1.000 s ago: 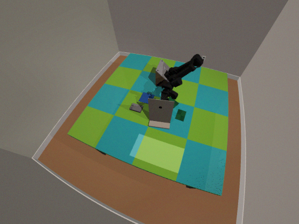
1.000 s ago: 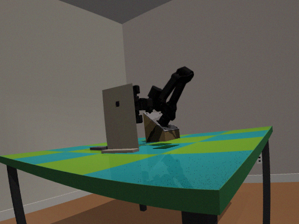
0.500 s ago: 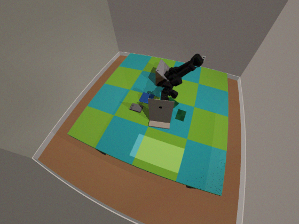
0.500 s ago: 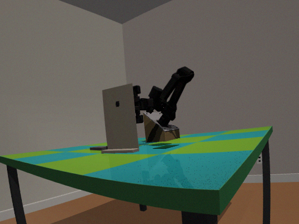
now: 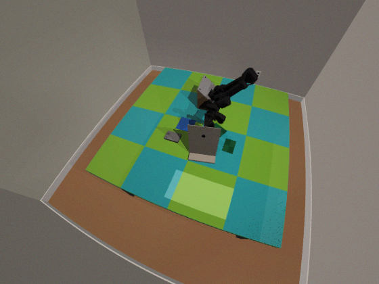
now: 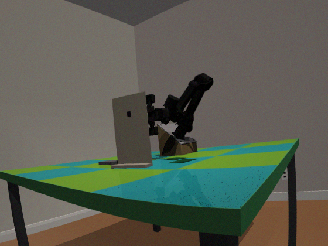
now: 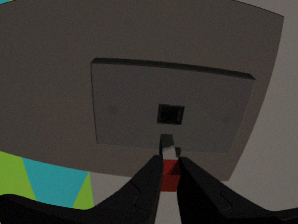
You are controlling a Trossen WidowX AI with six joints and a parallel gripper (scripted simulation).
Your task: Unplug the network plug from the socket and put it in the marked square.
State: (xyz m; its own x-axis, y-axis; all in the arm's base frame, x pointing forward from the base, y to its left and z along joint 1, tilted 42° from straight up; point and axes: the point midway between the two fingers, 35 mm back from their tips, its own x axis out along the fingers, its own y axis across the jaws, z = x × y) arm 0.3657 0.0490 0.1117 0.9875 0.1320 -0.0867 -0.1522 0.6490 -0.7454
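My gripper tip is now 13 cm past the blue marked square, 20 cm to the left of it and 21 cm above it. The rest, counted from my gripper tip: grey panel 6 cm ahead, 2 cm to the left, 8 cm below; network plug right at my gripper tip; dark green board 9 cm behind, 15 cm to the left, 21 cm below.
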